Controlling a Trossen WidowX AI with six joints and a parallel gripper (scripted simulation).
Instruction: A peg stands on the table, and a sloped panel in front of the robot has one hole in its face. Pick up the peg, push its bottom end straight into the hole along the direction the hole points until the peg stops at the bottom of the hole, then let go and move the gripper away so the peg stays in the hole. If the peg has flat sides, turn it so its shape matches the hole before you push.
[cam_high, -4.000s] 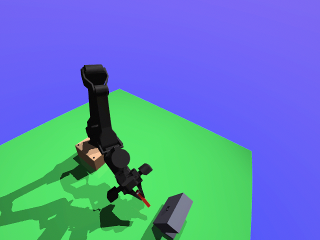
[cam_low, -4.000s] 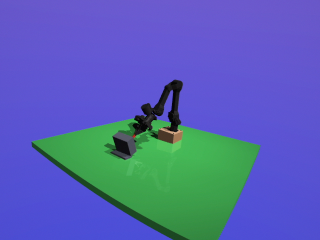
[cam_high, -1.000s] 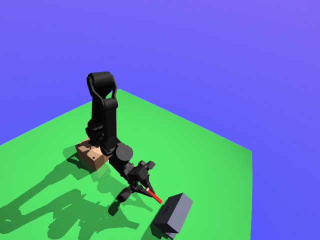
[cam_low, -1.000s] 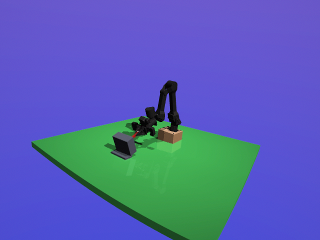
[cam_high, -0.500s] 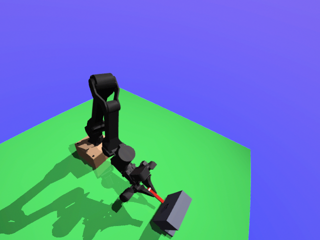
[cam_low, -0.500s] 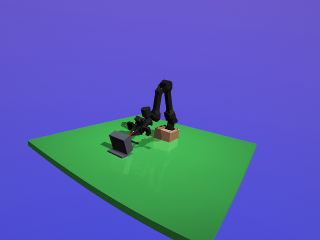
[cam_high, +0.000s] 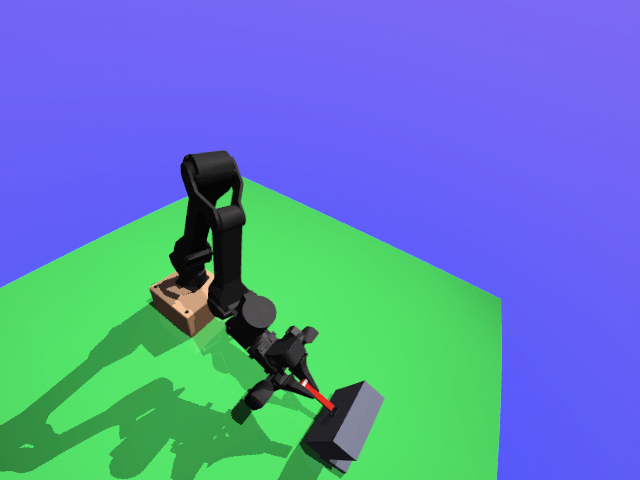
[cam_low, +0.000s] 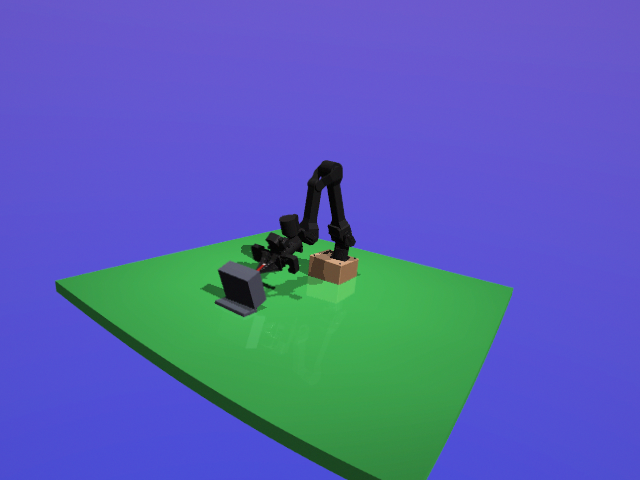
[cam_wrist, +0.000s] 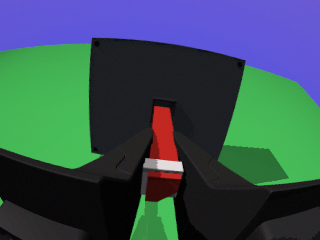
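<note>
Right now the red peg is 2 cm behind my gripper tip. Also, from my gripper tip: grey sloped panel 7 cm ahead, 3 cm below, 2 cm to the right; thin grey foot 10 cm ahead, 9 cm below, 2 cm to the right.
</note>
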